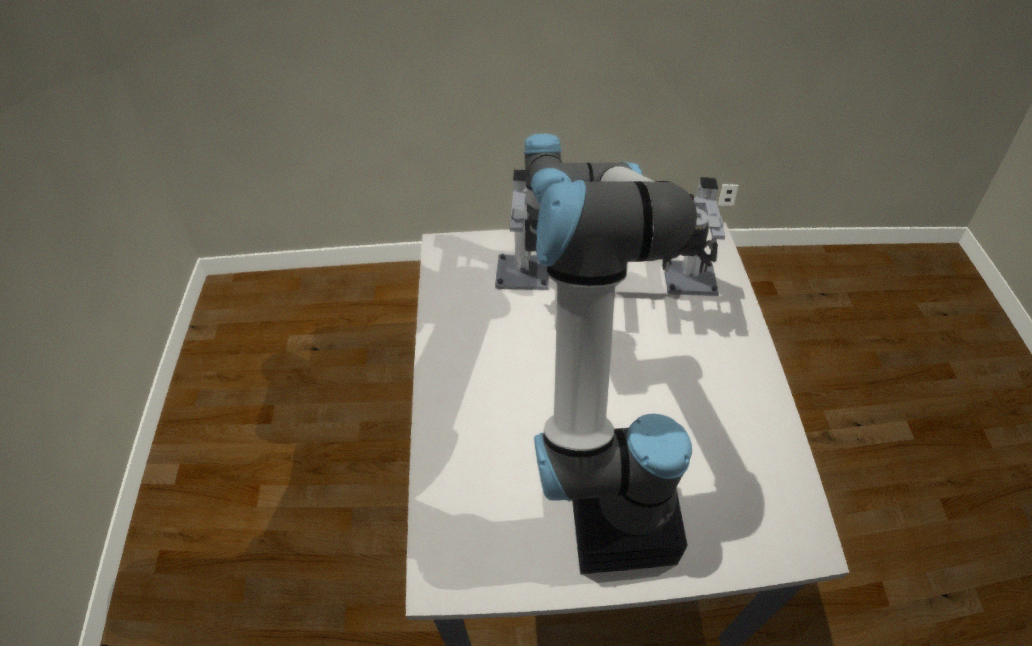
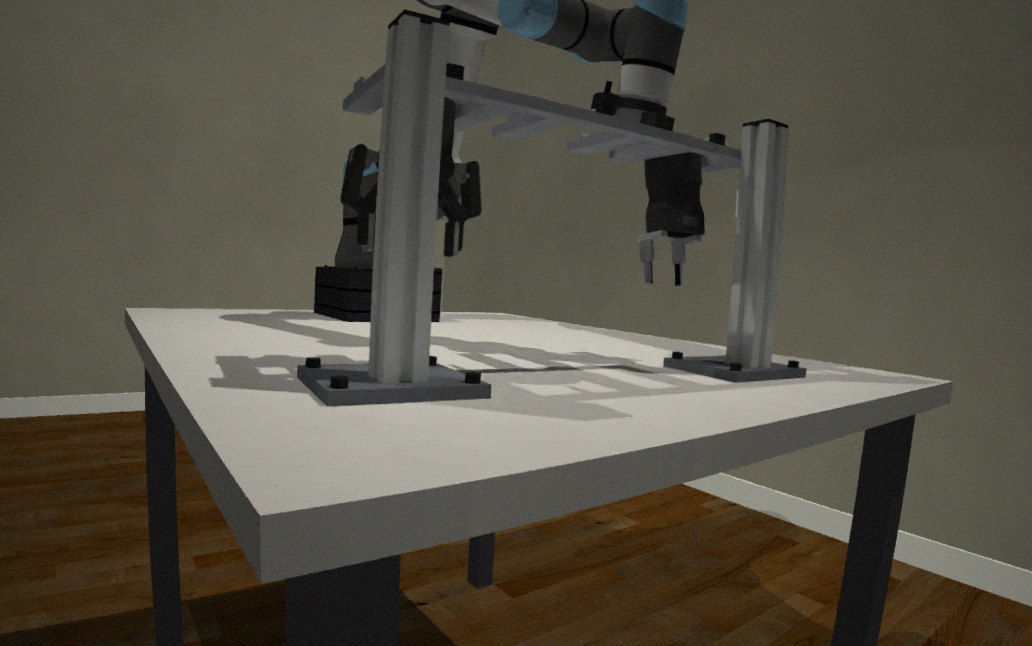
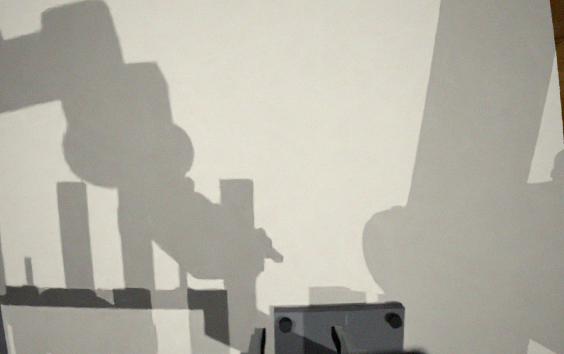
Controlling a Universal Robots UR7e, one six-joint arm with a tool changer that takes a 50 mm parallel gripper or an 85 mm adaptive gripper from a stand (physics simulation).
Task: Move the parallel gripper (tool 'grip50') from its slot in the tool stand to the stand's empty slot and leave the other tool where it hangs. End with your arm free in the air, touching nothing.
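Seen in the pictures: arm's base, origin of the base link: (image 1: 637,499) (image 2: 371,267).
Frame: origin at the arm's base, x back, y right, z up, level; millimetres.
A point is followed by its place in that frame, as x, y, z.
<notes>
The parallel gripper (image 2: 662,281) (image 3: 298,342) hangs upright at the stand's slot on the right in scene 2; its two slim fingers stand apart with nothing between them. The arm's flange (image 2: 633,102) @[-577, -193, 250] is low over that slot, just above the rail; the rail and prongs partly hide the coupling, so I cannot tell whether it is locked. The tool stand (image 2: 403,198) @[-765, 182, 59] (image 1: 519,243) @[-707, -294, 5] has an empty slot mid-rail, between prongs (image 2: 523,125) @[-651, 15, 167] (image 2: 590,143) @[-625, -93, 169]. The adaptive gripper (image 2: 354,182) (image 1: 708,252) hangs in the slot at the other end, partly behind the post.
The right post (image 2: 759,243) @[-745, -268, 60] stands close beside the parallel gripper. Bolted base plates (image 2: 342,392) @[-787, 230, -94] (image 3: 350,312) @[-649, -295, -92] hold the posts on the white table (image 1: 495,365) @[-388, -324, -104] (image 2: 380,457) @[-918, 237, -104]. The robot's black base (image 1: 632,544) @[96, -8, 1] (image 2: 342,293) @[-71, 74, -52] is at the opposite table end. The wall (image 1: 342,114) rises behind the stand.
</notes>
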